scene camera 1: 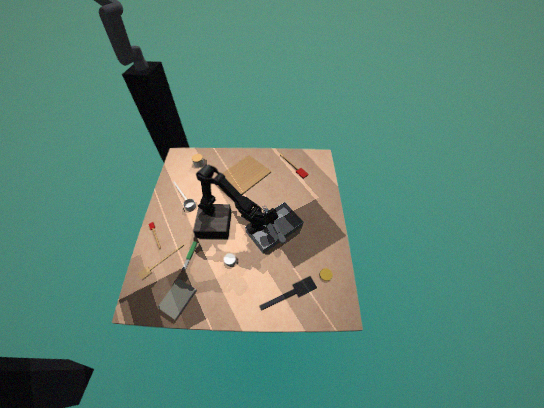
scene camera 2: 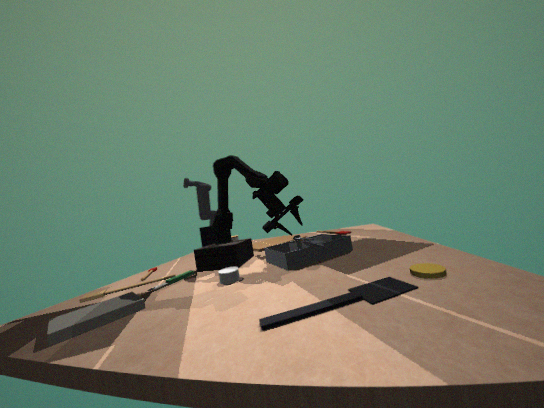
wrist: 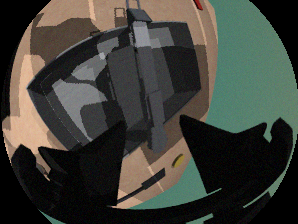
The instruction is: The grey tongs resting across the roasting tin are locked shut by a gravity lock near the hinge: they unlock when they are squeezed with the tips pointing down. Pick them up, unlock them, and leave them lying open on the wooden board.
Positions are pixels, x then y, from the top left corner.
Scene:
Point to a black spatula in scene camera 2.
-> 377,291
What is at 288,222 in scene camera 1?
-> A roasting tin.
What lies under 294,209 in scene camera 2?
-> The gripper.

